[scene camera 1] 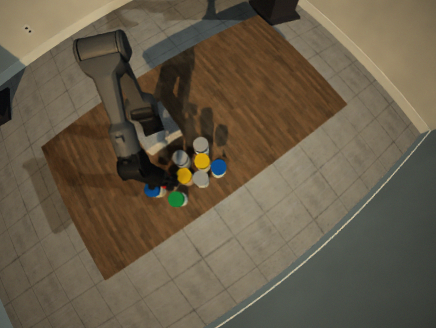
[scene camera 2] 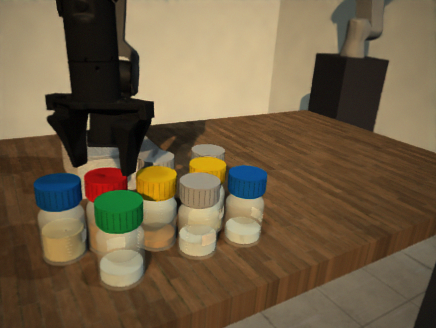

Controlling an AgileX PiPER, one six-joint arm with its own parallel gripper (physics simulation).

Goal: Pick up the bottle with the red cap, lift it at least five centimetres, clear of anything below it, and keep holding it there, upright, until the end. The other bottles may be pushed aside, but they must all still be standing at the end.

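Note:
The bottle with the red cap [scene camera 2: 105, 184] [scene camera 1: 164, 187] stands upright among the others; in scene camera 1 the arm hides most of it, and in scene camera 2 the green-capped bottle [scene camera 2: 119, 212] [scene camera 1: 176, 199] covers part of its body. My gripper [scene camera 2: 104, 167] [scene camera 1: 170, 181] is open and points down. In scene camera 2 its fingertips show at either side of the red cap, near the height of its top, with nothing held between them. A blue-capped bottle [scene camera 2: 58, 192] [scene camera 1: 152, 190] stands on the left and a yellow-capped one [scene camera 2: 156, 184] [scene camera 1: 184, 176] on the right.
More standing bottles are a grey-capped one [scene camera 2: 199, 191] [scene camera 1: 200, 178], another yellow-capped one [scene camera 2: 207, 169] [scene camera 1: 202, 161], another blue-capped one [scene camera 2: 247, 182] [scene camera 1: 218, 167] and two grey-capped ones at the back [scene camera 1: 201, 145] [scene camera 1: 181, 159]. The wooden table top [scene camera 1: 260, 110] [scene camera 2: 320, 175] ends in front of them.

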